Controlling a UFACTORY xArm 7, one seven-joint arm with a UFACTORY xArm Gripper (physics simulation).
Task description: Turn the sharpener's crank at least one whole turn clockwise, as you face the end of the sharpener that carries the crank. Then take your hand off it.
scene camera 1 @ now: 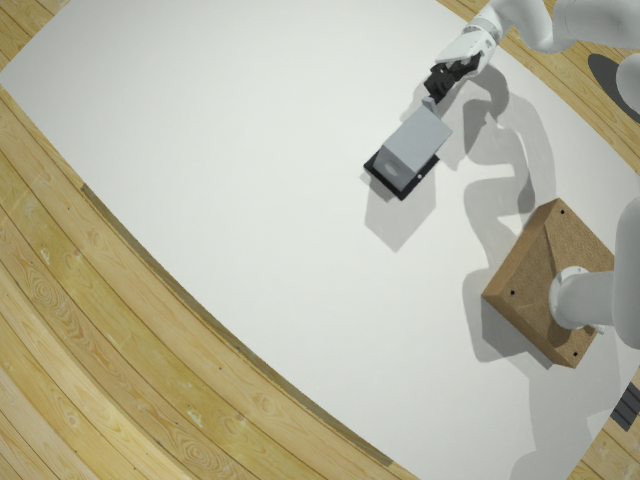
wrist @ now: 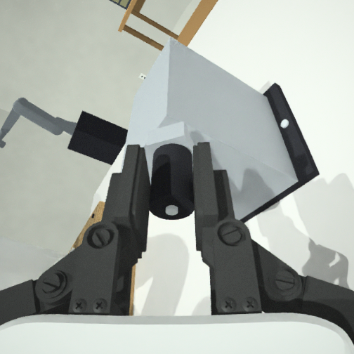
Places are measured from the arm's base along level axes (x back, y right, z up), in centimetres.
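Pixels of known places: gripper, fingertip midpoint: [scene camera 1: 433, 89]; arm's base, origin of the base link: [scene camera 1: 572, 297].
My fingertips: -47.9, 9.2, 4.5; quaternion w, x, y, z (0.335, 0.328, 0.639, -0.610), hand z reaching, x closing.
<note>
Ahead of a thing's pixels: the offset from my fingertips to its top centre, as dx, dy, dz. "pt": to the spot under its first point.
The sharpener {pt +3.7, -10.2, +0.1} [scene camera 1: 417, 136] [wrist: 215, 107] is a grey block on a black base {pt +8.1, -16.1, -11.9} [scene camera 1: 402, 194] [wrist: 301, 145]. It stands on the white table top, with a hole in its lower-left end in the scene view. The short grey crank arm [scene camera 1: 429, 103] [wrist: 168, 132] is at its opposite end, near the top of that end face. The crank's black cylindrical knob [wrist: 171, 182] points towards the wrist camera; in the scene view the fingers mostly hide it. My gripper [scene camera 1: 436, 95] [wrist: 170, 165] is shut on the knob, one finger on each side.
A brown wooden block [scene camera 1: 573, 248] with black dots stands at the right in the scene view, under a white arm base. In the wrist view, a black box [wrist: 97, 137] with a jointed grey arm lies beyond the sharpener at the left.
</note>
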